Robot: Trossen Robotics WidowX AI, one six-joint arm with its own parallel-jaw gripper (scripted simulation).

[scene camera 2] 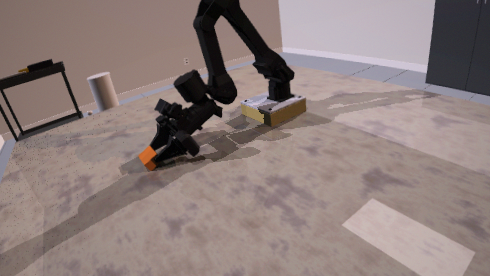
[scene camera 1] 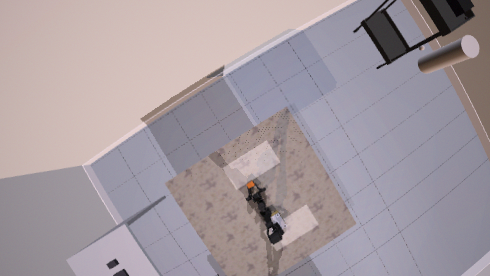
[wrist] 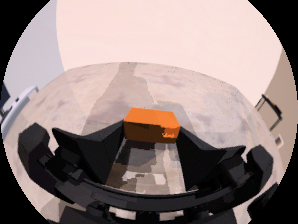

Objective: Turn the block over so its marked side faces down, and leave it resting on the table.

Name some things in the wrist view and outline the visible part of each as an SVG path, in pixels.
The gripper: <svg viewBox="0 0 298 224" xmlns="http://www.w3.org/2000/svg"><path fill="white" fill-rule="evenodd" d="M17 140L17 153L29 179L68 204L71 202L73 205L76 202L86 208L84 212L65 205L60 222L47 218L49 224L238 224L233 212L235 206L255 197L254 201L247 205L247 213L253 220L278 188L278 183L274 183L258 196L263 185L269 181L274 164L273 157L261 144L247 152L245 163L241 156L245 153L245 145L214 148L200 137L186 131L181 125L176 144L186 193L164 196L129 193L102 186L108 180L118 149L124 141L124 120L85 136L52 128L52 135L59 144L55 152L49 149L49 132L37 123L23 129ZM184 212L182 216L176 216L174 220L160 221L160 213L178 212L178 210ZM109 206L137 212L136 220L117 217L116 213L110 212Z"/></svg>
An orange block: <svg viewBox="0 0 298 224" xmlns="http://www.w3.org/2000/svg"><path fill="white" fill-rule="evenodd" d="M130 108L129 115L124 120L124 139L156 144L176 143L178 131L180 131L180 123L178 123L173 112Z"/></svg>
